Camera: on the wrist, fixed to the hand. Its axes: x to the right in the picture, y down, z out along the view.
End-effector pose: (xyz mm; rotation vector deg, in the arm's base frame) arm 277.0 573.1 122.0 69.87 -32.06 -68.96
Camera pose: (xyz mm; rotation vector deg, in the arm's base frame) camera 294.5 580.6 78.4 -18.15 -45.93 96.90
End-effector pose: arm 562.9 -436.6 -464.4 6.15 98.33 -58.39
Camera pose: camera 517.2 -440.5 -451.9 122.91 15.46 88.57
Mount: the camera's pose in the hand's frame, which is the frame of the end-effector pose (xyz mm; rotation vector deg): 10.1 -33.8 -31.9 6.66 -43.37 -173.85
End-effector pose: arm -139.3 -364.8 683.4 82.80 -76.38 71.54
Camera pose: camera -110.9 -331.5 702.0 96.89 70.70 -74.65
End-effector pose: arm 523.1 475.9 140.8 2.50 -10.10 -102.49
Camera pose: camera 492.2 470.2 105.1 11.27 20.07 75.79
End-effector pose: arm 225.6 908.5 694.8 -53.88 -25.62 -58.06
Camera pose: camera 198.2 869.9 699.8 -15.57 86.19 86.18
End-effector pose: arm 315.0 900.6 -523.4 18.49 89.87 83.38
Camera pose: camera 298.7 878.8 -562.4 -57.90 5.05 -64.05
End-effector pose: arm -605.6 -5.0 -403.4 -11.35 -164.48 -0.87
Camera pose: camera -611.6 -38.0 -369.7 -150.79 16.34 11.66
